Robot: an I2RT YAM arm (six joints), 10 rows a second.
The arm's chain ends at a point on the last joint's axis. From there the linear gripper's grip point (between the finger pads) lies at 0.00 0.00 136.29 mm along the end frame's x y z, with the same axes.
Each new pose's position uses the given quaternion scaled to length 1; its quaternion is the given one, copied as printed.
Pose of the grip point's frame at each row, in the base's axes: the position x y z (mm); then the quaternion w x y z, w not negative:
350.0 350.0 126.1 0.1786 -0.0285 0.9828 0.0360
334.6 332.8 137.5 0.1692 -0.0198 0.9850 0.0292
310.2 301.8 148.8 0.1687 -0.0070 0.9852 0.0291
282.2 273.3 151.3 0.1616 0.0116 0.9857 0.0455
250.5 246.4 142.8 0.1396 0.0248 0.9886 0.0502
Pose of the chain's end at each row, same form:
302.4 339.0 253.3 0.1786 -0.0285 0.9828 0.0360
289.3 324.0 265.8 0.1692 -0.0198 0.9850 0.0292
265.0 293.7 277.1 0.1687 -0.0070 0.9852 0.0291
238.6 261.6 279.9 0.1616 0.0116 0.9857 0.0455
212.5 233.8 273.1 0.1396 0.0248 0.9886 0.0502

